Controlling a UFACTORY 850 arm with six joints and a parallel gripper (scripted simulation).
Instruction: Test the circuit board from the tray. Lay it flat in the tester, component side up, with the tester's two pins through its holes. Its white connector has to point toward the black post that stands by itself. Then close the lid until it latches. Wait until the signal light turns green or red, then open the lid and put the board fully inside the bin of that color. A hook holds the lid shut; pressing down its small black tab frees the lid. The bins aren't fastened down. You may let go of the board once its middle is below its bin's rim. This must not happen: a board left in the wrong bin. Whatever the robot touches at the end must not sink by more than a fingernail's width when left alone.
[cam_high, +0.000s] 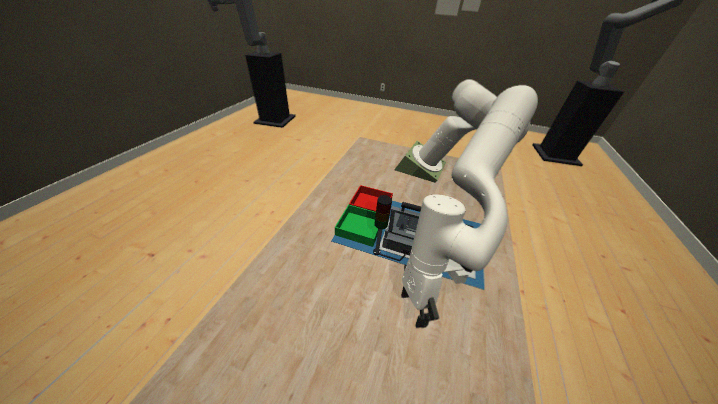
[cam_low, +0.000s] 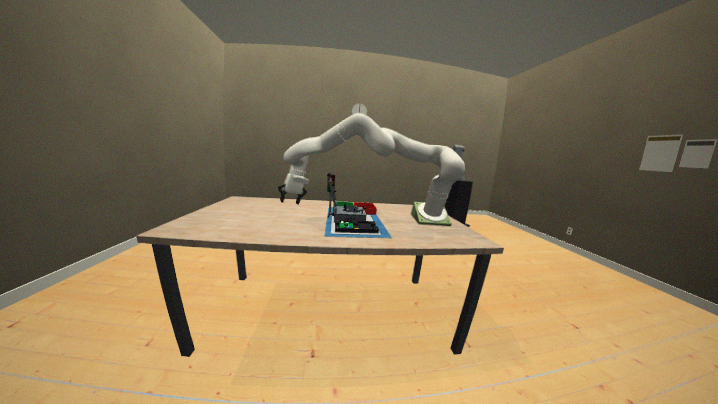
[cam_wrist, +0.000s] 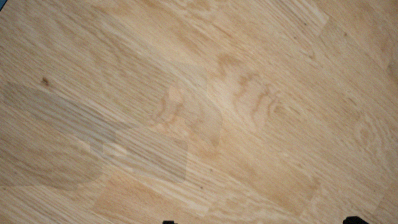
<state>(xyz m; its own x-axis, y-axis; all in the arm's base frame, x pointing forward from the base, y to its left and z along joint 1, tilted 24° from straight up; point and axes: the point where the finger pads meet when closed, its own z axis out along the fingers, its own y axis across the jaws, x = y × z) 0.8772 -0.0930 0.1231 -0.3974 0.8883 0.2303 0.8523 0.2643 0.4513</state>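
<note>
My hand is 30 cm past the green circuit board, 15 cm to the right of it and 9 cm above it. The rest, counted from my hand: small black part 42 cm behind, 5 cm to the left, 2 cm below; then green bin 34 cm behind, 22 cm to the right, 10 cm below; then tester lid 24 cm behind, 3 cm to the right, 7 cm above.
</note>
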